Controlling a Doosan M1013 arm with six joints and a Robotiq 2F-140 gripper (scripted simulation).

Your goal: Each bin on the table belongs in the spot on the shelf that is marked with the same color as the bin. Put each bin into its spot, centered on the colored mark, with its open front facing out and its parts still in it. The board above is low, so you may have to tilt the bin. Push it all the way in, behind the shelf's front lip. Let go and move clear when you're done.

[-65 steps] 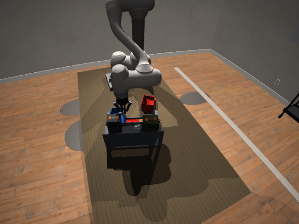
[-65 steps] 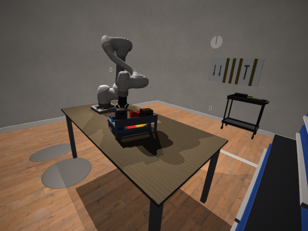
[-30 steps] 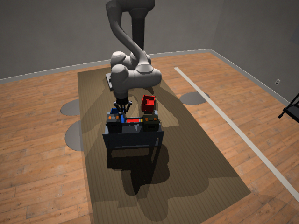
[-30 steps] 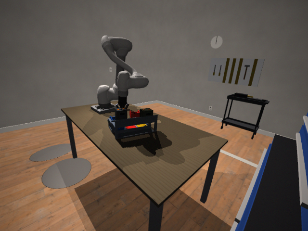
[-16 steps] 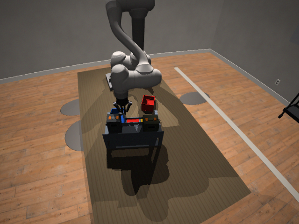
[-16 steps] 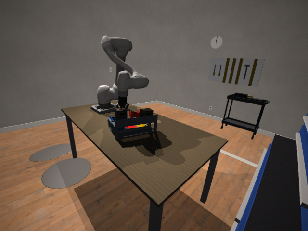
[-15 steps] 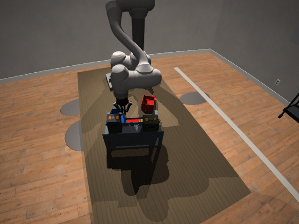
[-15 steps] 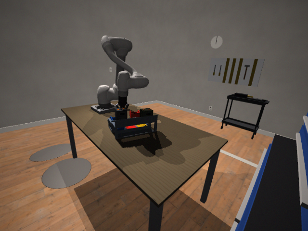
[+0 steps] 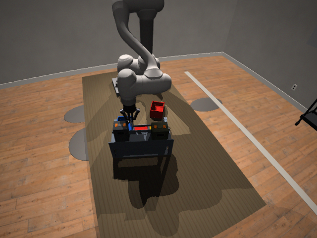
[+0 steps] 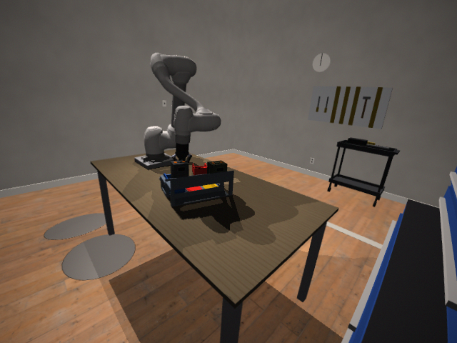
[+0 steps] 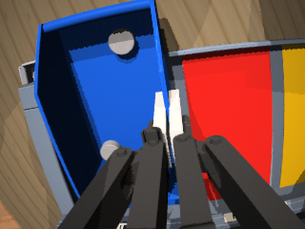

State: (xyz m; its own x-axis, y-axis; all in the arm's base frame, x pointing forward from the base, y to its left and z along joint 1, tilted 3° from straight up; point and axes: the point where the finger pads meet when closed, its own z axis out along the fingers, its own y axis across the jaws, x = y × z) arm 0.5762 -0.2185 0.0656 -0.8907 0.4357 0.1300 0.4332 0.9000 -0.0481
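My hand is 30 mm past the blue bin, 40 mm to the left of it and 40 mm above it. From my hand the other things lie so: green toolbox: 210 mm ahead, 100 mm to the left, 60 mm above; red bin: 100 mm behind, 280 mm to the left, 60 mm below; dark box: 110 mm ahead, 110 mm to the right, 70 mm above.
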